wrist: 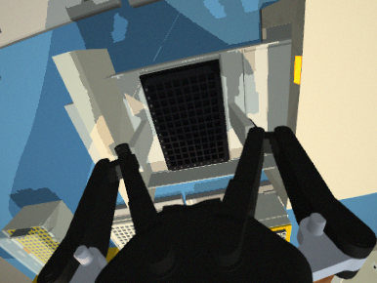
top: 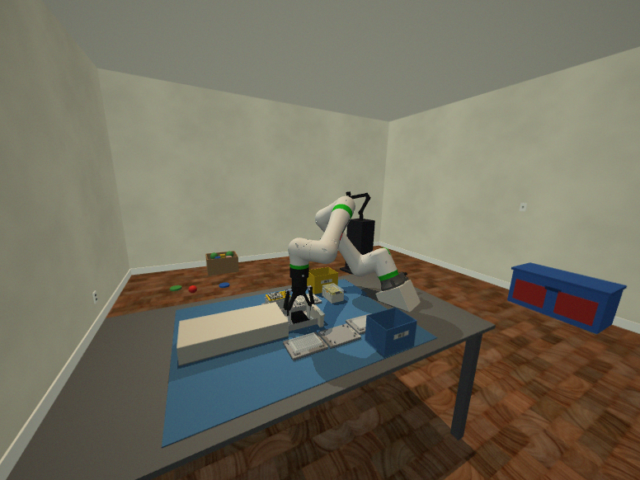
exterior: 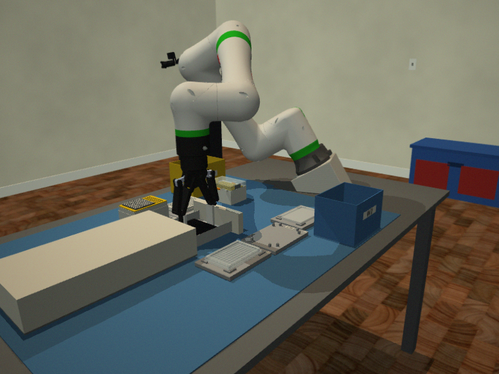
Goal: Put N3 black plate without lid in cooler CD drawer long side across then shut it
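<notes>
The black plate lies 2 cm below my hand. Round my hand: yellow tip box (1 cm behind, 20 cm to the right, 2 cm above); cooler CD (16 cm ahead, 4 cm to the right, 1 cm below); drawer (4 cm ahead, 1 cm to the right, 2 cm below).
</notes>
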